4 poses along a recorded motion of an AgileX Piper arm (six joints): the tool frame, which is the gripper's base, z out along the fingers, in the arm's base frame.
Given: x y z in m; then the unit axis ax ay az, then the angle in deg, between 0 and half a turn.
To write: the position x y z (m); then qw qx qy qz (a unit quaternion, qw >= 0). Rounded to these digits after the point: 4 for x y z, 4 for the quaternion.
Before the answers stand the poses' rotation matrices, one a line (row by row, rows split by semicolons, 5 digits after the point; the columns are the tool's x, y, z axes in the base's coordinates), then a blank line. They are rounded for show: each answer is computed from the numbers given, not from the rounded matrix.
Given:
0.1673 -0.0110 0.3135 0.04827 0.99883 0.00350 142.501
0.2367 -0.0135 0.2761 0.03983 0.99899 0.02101 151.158
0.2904 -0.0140 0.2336 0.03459 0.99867 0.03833 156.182
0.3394 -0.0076 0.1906 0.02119 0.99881 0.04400 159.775
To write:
-0.78919 0.08433 0.60834; 0.08859 0.99580 -0.02311; -0.60773 0.03565 -0.79334
-0.87298 0.06451 0.48348; 0.08478 0.99620 0.02016; -0.48034 0.05859 -0.87513
-0.91254 0.05067 0.40583; 0.08162 0.99490 0.05933; -0.40076 0.08727 -0.91202
-0.93747 0.02581 0.34710; 0.05624 0.99538 0.07786; -0.34349 0.09251 -0.93459

0.1673 -0.0110 0.3135 0.3214 0.0457 0.9458 0.0033
0.2367 -0.0135 0.2761 0.2490 0.0386 0.9675 0.0203
0.2904 -0.0140 0.2336 0.2064 0.0338 0.9772 0.0375
0.3394 -0.0076 0.1906 0.1756 0.0209 0.9833 0.0433

